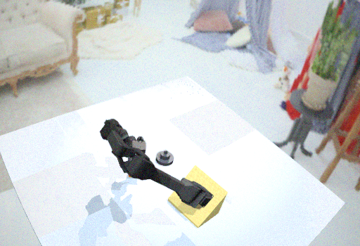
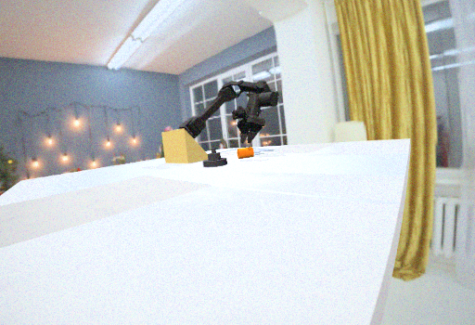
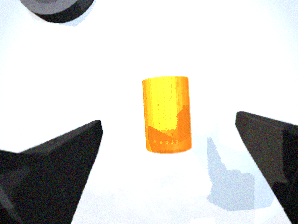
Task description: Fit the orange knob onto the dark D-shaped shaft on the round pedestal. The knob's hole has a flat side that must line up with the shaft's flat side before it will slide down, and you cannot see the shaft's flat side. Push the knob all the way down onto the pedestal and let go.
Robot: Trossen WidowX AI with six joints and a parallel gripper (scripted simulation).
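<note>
Now: the orange knob 40 mm below my gripper tip. Also, from my gripper tip: pedestal: 180 mm to the right, 30 mm below.
</note>
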